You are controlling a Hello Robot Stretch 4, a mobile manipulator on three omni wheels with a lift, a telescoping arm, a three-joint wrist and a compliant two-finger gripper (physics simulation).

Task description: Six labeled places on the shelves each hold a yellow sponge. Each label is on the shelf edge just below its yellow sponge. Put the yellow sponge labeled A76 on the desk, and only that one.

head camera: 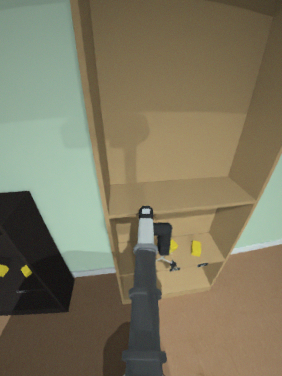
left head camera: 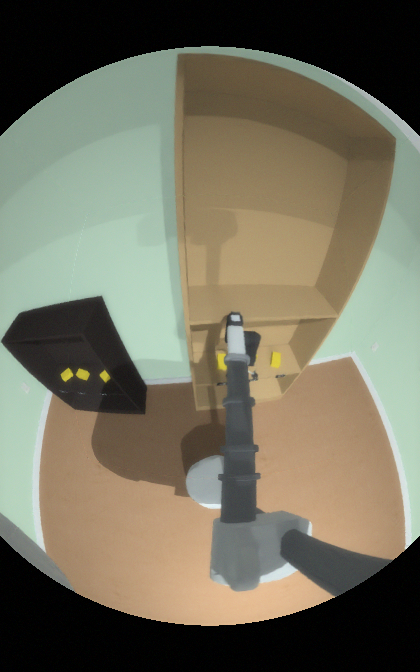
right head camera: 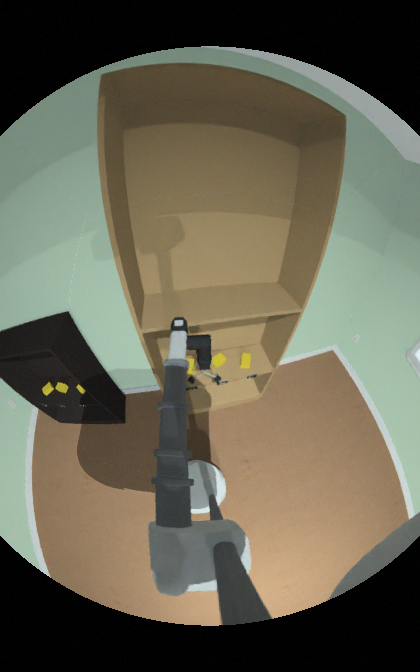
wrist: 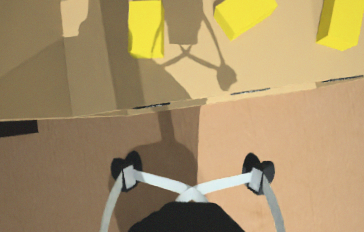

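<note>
Three yellow sponges lie on a low shelf of the wooden bookcase [head camera: 245, 202] [left head camera: 181, 225] [right head camera: 111, 225]. The left, A76 sponge [left head camera: 221, 361] [right head camera: 191, 366] [wrist: 146, 30] is upright in the wrist view; the arm hides it in the head view. The middle sponge [head camera: 173, 246] [right head camera: 219, 359] [wrist: 244, 16] is turned at an angle. The right sponge [head camera: 196, 248] [left head camera: 275, 359] [right head camera: 245, 360] [wrist: 342, 25] stands apart. Their labels, including the left label [right head camera: 191, 388] [wrist: 152, 106], are too oblique to read. My gripper [right head camera: 205, 380] [wrist: 192, 165] is open and empty, in front of the shelf edge. No desk is identifiable.
A black cabinet [head camera: 54, 260] [left head camera: 117, 372] [right head camera: 97, 382] stands left of the bookcase, with three more yellow sponges. The bookcase's upper board [left head camera: 255, 300] [right head camera: 220, 305] is above the sponge shelf. A round white-grey object [left head camera: 205, 482] [right head camera: 205, 487] is on the floor below my arm.
</note>
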